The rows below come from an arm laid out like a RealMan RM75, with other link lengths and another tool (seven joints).
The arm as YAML. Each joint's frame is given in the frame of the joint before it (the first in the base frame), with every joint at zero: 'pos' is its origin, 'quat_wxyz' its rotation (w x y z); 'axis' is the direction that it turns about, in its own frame. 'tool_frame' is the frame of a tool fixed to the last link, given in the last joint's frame.
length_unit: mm
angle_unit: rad
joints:
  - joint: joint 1
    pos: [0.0, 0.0, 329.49]
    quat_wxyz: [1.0, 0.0, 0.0, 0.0]
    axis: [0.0, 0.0, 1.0]
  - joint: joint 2
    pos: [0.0, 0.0, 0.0]
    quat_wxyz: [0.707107, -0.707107, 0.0, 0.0]
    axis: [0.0, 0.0, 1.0]
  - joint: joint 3
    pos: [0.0, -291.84, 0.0]
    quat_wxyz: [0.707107, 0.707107, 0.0, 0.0]
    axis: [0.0, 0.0, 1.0]
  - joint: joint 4
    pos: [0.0, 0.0, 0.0]
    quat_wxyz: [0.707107, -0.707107, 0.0, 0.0]
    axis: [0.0, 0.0, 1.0]
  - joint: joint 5
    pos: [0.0, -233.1, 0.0]
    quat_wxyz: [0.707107, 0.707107, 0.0, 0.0]
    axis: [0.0, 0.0, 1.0]
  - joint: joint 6
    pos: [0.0, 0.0, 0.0]
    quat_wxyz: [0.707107, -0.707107, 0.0, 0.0]
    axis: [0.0, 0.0, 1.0]
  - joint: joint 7
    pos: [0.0, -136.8, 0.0]
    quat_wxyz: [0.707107, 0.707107, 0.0, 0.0]
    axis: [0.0, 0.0, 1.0]
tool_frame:
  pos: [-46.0, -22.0, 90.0]
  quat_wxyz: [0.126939, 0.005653, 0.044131, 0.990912]
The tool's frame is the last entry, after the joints.
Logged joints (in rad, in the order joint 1, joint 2, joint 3, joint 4, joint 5, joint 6, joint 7), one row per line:
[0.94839 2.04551 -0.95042 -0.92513 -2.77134 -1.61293 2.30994]
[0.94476 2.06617 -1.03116 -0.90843 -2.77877 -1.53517 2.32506]
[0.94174 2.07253 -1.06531 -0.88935 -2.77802 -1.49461 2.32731]
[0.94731 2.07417 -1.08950 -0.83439 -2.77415 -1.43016 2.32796]
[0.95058 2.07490 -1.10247 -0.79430 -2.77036 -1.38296 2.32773]
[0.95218 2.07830 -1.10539 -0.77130 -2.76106 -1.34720 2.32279]
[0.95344 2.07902 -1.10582 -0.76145 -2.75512 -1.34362 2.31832]
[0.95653 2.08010 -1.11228 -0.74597 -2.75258 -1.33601 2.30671]
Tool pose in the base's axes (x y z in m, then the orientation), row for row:
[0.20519 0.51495 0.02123 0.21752 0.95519 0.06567 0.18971]
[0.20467 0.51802 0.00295 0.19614 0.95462 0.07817 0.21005]
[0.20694 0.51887 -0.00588 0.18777 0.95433 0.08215 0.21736]
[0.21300 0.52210 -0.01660 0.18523 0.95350 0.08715 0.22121]
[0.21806 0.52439 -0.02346 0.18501 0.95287 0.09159 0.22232]
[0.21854 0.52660 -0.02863 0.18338 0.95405 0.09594 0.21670]
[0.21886 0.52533 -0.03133 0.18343 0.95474 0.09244 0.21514]
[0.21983 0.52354 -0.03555 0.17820 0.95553 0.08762 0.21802]
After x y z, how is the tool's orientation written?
As a quaternion, x y z w.
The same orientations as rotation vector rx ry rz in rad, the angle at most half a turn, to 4 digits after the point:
[0.6114 2.6849 0.1846]
[0.5453 2.6542 0.2173]
[0.5200 2.6431 0.2275]
[0.5120 2.6354 0.2409]
[0.5111 2.6321 0.2530]
[0.5081 2.6432 0.2658]
[0.5086 2.6473 0.2563]
[0.4934 2.6455 0.2426]

